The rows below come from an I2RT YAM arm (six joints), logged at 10 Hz.
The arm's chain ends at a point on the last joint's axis. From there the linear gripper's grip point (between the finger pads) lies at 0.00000 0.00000 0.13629 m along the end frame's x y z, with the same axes.
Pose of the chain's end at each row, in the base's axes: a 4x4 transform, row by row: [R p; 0 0 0 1], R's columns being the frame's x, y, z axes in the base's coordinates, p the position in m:
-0.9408 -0.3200 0.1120 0.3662; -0.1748 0.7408 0.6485 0.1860; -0.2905 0.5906 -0.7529 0.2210; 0 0 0 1
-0.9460 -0.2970 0.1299 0.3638; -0.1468 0.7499 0.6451 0.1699; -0.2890 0.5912 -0.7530 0.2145; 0 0 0 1
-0.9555 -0.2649 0.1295 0.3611; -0.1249 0.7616 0.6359 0.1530; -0.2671 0.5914 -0.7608 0.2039; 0 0 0 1
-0.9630 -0.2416 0.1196 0.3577; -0.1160 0.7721 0.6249 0.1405; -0.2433 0.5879 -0.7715 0.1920; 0 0 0 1
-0.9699 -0.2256 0.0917 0.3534; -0.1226 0.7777 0.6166 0.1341; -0.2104 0.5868 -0.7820 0.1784; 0 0 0 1
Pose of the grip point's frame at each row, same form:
-0.9408 -0.3200 0.1120 0.3815; -0.1748 0.7408 0.6485 0.2744; -0.2905 0.5906 -0.7529 0.1184; 0 0 0 1
-0.9460 -0.2970 0.1299 0.3815; -0.1468 0.7499 0.6451 0.2578; -0.2890 0.5912 -0.7530 0.1119; 0 0 0 1
-0.9555 -0.2649 0.1295 0.3787; -0.1249 0.7616 0.6359 0.2397; -0.2671 0.5914 -0.7608 0.1002; 0 0 0 1
-0.9630 -0.2416 0.1196 0.3740; -0.1160 0.7721 0.6249 0.2257; -0.2433 0.5879 -0.7715 0.0869; 0 0 0 1
-0.9699 -0.2256 0.0917 0.3659; -0.1226 0.7777 0.6166 0.2181; -0.2104 0.5868 -0.7820 0.0718; 0 0 0 1

